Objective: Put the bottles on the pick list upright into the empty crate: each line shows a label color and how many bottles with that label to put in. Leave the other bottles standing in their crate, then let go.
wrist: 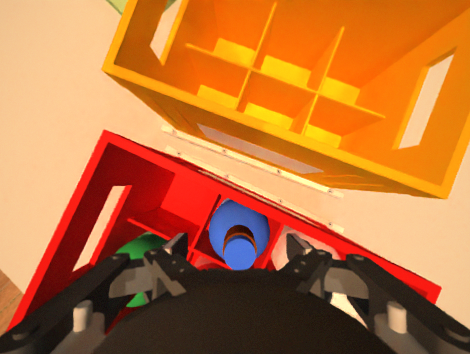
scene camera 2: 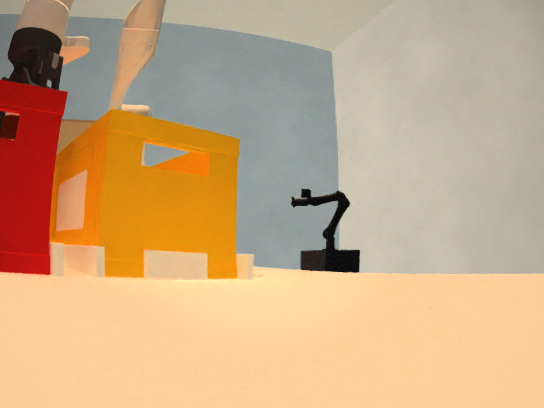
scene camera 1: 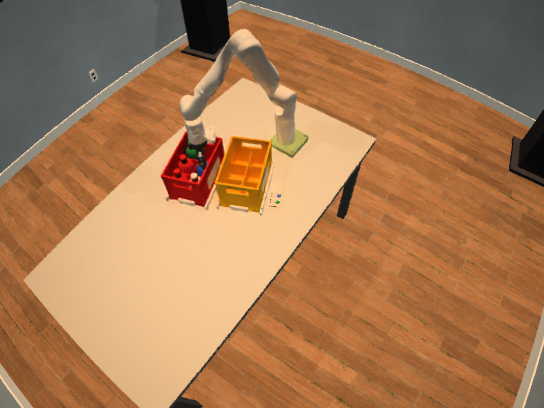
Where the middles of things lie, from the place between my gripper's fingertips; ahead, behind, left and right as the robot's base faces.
I see my gripper 7 cm above the blue bottle (wrist: 239, 235). Round my hand: white-capped bottle (wrist: 279, 257) (9 cm ahead, 2 cm to the left, 7 cm below); then green bottle (wrist: 136, 248) (6 cm behind, 11 cm to the right, 7 cm below).
